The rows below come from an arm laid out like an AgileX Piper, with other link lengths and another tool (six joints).
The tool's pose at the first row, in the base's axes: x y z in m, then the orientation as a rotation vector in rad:
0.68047, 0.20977, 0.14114, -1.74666, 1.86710, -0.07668
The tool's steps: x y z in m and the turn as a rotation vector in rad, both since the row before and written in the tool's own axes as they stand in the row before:
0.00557, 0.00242, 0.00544, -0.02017, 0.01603, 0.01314
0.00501, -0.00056, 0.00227, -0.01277, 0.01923, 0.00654
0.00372, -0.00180, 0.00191, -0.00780, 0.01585, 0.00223
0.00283, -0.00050, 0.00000, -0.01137, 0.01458, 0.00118
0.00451, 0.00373, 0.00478, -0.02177, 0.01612, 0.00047
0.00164, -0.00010, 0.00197, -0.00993, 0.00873, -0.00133
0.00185, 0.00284, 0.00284, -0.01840, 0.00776, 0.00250
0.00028, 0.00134, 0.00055, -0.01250, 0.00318, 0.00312
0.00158, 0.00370, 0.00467, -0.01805, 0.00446, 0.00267
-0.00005, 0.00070, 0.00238, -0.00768, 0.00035, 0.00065
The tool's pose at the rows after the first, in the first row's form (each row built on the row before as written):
0.68081, 0.20676, 0.13357, -1.75196, 1.89681, -0.06720
0.68229, 0.20273, 0.13008, -1.75944, 1.92057, -0.06989
0.68467, 0.19955, 0.12785, -1.76684, 1.93648, -0.07586
0.68507, 0.19680, 0.12710, -1.77717, 1.95189, -0.07767
0.68339, 0.19443, 0.12012, -1.79527, 1.97159, -0.07106
0.68416, 0.19339, 0.11791, -1.80548, 1.98016, -0.06977
0.68248, 0.19277, 0.11387, -1.81684, 1.99463, -0.05804
0.68140, 0.19283, 0.11287, -1.82243, 2.00429, -0.04764
0.67940, 0.19302, 0.10704, -1.83227, 2.01646, -0.03295
0.67949, 0.19377, 0.10468, -1.83641, 2.02013, -0.02538

